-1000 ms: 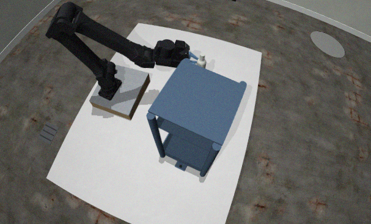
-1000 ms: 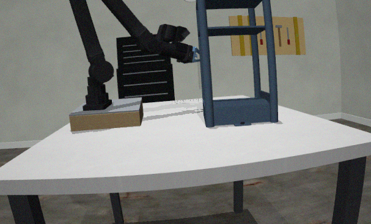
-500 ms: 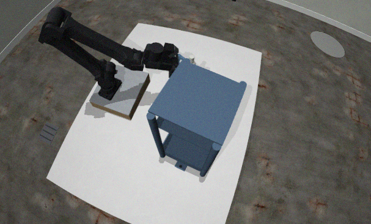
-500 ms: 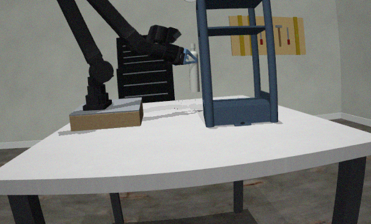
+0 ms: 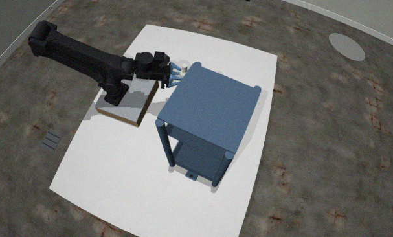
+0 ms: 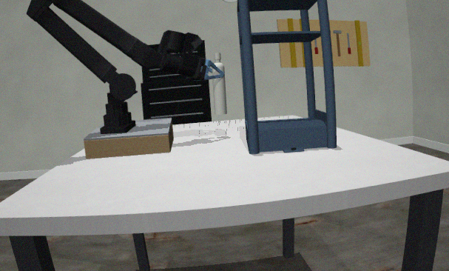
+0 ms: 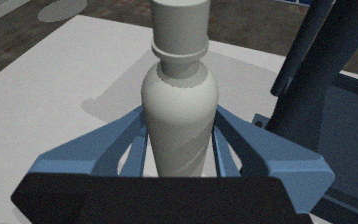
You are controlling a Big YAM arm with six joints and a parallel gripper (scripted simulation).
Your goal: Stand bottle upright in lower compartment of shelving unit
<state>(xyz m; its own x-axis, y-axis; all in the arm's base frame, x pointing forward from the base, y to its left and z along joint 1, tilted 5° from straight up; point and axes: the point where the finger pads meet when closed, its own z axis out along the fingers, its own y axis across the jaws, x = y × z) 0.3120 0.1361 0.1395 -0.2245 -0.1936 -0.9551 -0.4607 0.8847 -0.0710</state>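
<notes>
Right now the blue shelving unit is 18 cm ahead of my hand and 19 cm to the right of it.
</notes>
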